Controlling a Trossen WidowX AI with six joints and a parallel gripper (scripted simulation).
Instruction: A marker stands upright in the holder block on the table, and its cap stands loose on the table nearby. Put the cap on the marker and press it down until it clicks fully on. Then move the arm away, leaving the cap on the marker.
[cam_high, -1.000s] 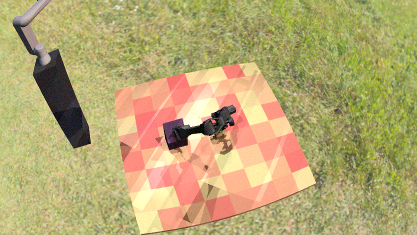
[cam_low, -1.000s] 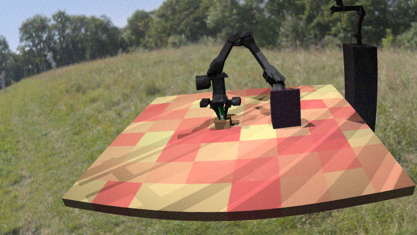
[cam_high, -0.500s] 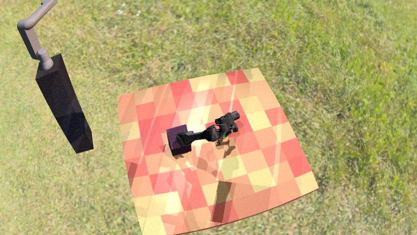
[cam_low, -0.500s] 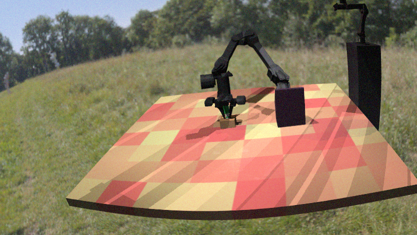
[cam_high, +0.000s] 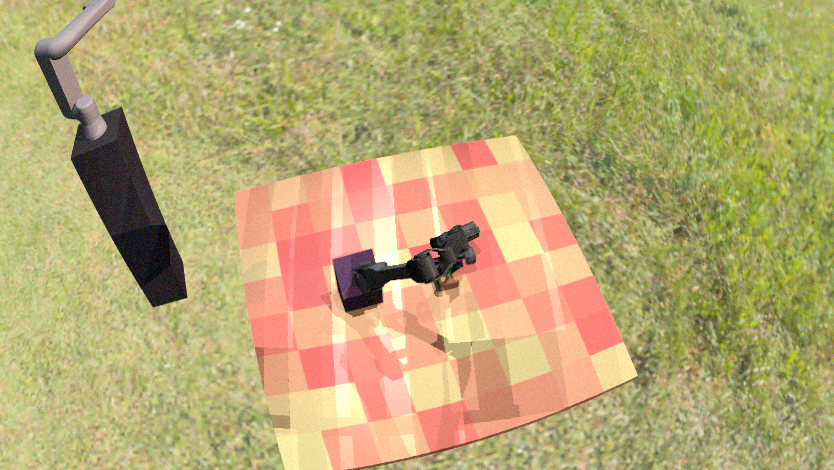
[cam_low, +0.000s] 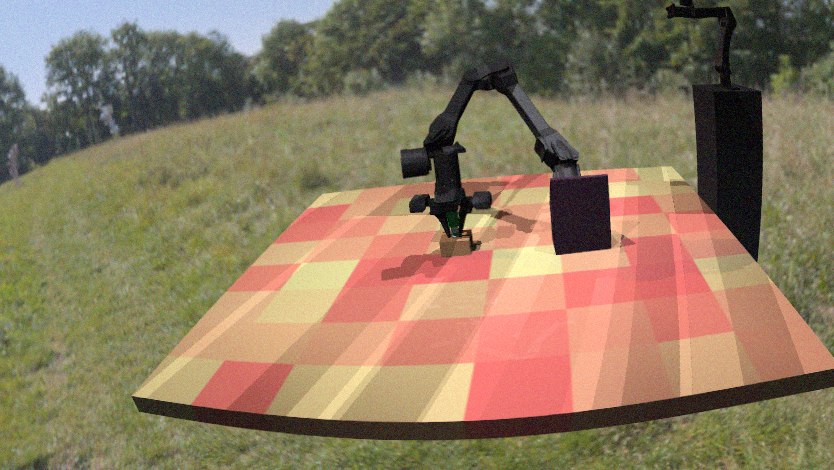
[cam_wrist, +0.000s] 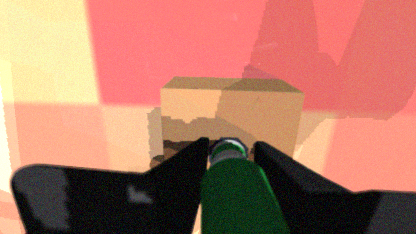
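Right now my gripper tip is 5 cm below the green marker cap.
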